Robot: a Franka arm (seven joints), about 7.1 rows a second.
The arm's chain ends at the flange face. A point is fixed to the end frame.
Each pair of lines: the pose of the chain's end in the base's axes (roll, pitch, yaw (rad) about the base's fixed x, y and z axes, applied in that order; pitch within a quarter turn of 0, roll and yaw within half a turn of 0; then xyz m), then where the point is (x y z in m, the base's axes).
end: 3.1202, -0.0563, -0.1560, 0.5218, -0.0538, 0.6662
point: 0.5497 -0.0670 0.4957
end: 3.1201, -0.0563, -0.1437, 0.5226, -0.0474, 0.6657
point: 0.5507 -0.0603 0.4952
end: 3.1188, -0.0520, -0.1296, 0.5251, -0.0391, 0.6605
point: 0.5526 -0.0517 0.4899
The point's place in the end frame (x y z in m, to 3 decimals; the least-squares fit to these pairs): 0.020 0.005 0.172
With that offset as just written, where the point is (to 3 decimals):
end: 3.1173, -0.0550, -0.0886, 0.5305, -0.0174, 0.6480
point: 0.559 -0.029 0.478
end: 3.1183, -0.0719, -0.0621, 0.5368, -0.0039, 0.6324
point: 0.568 -0.015 0.462
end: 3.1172, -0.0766, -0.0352, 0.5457, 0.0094, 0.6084
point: 0.578 -0.001 0.439
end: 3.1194, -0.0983, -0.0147, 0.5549, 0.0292, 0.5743
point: 0.592 0.020 0.405
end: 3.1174, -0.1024, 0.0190, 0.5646, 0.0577, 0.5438
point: 0.602 0.049 0.375
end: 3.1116, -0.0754, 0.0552, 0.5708, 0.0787, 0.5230
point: 0.604 0.070 0.353
